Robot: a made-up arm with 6 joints.
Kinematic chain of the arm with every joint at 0, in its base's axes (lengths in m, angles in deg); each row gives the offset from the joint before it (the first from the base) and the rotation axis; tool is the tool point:
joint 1: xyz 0 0 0.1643 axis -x
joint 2: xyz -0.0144 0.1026 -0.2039 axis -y
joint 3: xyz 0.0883 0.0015 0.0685 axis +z
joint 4: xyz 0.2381 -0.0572 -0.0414 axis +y
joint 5: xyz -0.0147 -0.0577 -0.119 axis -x
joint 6: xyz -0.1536 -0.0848 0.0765 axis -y
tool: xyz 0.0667 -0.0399 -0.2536
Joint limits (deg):
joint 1: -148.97..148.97
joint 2: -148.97..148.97
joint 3: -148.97..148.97
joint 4: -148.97..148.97
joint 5: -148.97..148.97
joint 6: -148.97..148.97
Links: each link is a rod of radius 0.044 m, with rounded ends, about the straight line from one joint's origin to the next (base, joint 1, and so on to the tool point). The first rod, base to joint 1, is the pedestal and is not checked.
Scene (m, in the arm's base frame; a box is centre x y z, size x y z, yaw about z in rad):
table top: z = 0
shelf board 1: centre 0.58 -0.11 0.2 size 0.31 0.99 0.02 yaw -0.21
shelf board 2: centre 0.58 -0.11 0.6 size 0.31 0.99 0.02 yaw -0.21
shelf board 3: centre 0.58 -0.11 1 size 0.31 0.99 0.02 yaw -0.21
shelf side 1: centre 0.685 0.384 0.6 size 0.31 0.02 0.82 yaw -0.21
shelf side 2: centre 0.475 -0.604 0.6 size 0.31 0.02 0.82 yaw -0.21
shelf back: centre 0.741 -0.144 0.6 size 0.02 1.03 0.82 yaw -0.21
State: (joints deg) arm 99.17 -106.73 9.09 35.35 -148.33 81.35
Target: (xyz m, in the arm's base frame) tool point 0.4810 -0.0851 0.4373
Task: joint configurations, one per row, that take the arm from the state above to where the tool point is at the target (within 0.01 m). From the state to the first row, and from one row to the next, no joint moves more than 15 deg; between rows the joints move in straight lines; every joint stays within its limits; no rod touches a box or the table.
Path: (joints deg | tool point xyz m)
1: 104.04 -101.94 10.45 49.01 -146.65 89.80 | -0.2821 -0.3146 0.2141
2: 108.90 -97.15 11.80 62.68 -144.96 98.26 | -0.2160 -0.2449 0.2637
3: 113.77 -92.35 13.16 76.34 -143.28 106.71 | -0.1280 -0.1776 0.3060
4: 118.64 -87.56 14.51 90.01 -141.59 115.16 | -0.0207 -0.1197 0.3406
5: 123.50 -82.77 15.87 103.67 -139.91 123.61 | 0.1008 -0.0778 0.3681
6: 128.37 -77.98 17.22 117.33 -138.23 132.06 | 0.2302 -0.0568 0.3909
7: 133.24 -73.19 18.58 131.00 -136.54 140.52 | 0.3598 -0.0594 0.4126
8: 138.10 -68.39 19.93 144.66 -134.86 148.97 | 0.4810 -0.0851 0.4373

